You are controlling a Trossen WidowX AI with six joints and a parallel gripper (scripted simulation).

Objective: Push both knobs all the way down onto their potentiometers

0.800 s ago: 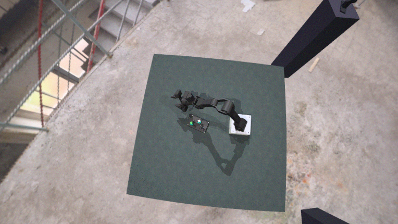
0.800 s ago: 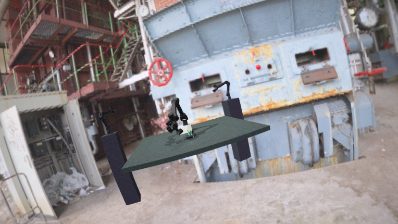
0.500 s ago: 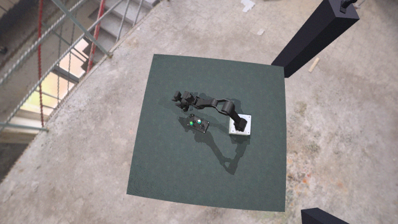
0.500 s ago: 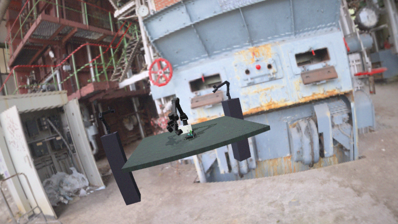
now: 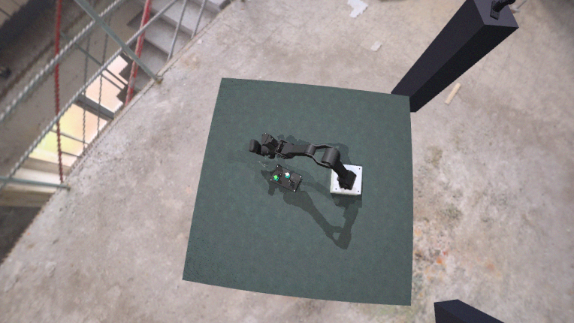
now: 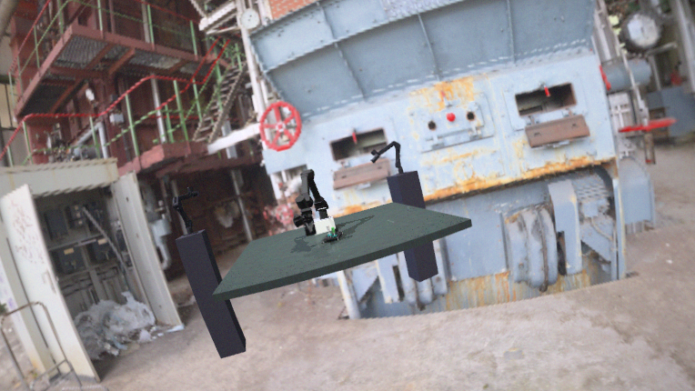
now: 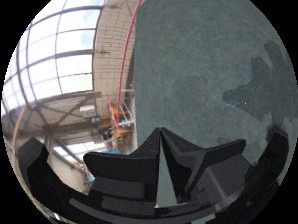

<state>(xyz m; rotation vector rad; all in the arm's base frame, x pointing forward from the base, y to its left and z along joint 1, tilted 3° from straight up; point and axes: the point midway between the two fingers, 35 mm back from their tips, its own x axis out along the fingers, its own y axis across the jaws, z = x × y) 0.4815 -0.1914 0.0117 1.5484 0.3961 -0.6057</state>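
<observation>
The green knob lies 150 mm to the left of my gripper tip, 130 mm behind it and 50 mm below it. Round my gripper tip: white knob: 190 mm behind, 140 mm to the left, 40 mm below.
</observation>
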